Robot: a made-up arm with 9 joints. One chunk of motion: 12 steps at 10 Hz.
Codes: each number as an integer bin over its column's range. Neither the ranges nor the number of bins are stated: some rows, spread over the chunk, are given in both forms.
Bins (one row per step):
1: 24 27 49 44 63 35 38 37 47
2: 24 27 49 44 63 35 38 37 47
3: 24 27 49 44 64 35 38 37 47
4: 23 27 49 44 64 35 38 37 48
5: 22 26 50 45 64 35 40 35 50
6: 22 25 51 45 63 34 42 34 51
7: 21 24 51 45 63 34 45 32 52
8: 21 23 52 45 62 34 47 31 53
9: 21 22 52 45 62 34 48 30 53
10: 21 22 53 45 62 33 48 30 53
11: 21 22 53 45 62 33 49 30 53
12: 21 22 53 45 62 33 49 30 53
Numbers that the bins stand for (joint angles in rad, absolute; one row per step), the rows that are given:
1: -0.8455 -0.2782 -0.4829 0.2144 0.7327 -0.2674 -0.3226 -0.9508 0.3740
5: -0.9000 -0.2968 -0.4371 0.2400 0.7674 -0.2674 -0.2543 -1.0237 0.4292
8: -0.9273 -0.3525 -0.3454 0.2400 0.6981 -0.3020 -0.0154 -1.1696 0.4843
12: -0.9273 -0.3711 -0.2995 0.2400 0.6981 -0.3367 0.0529 -1.2061 0.4843
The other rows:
2: -0.8455 -0.2782 -0.4829 0.2144 0.7327 -0.2674 -0.3226 -0.9508 0.3740
3: -0.8455 -0.2782 -0.4829 0.2144 0.7674 -0.2674 -0.3226 -0.9508 0.3740
4: -0.8727 -0.2782 -0.4829 0.2144 0.7674 -0.2674 -0.3226 -0.9508 0.3924
6: -0.9000 -0.3154 -0.3912 0.2400 0.7327 -0.3020 -0.1861 -1.0602 0.4476
7: -0.9273 -0.3339 -0.3912 0.2400 0.7327 -0.3020 -0.0836 -1.1331 0.4660
9: -0.9273 -0.3711 -0.3454 0.2400 0.6981 -0.3020 0.0188 -1.2061 0.4843
10: -0.9273 -0.3711 -0.2995 0.2400 0.6981 -0.3367 0.0188 -1.2061 0.4843
11: -0.9273 -0.3711 -0.2995 0.2400 0.6981 -0.3367 0.0529 -1.2061 0.4843

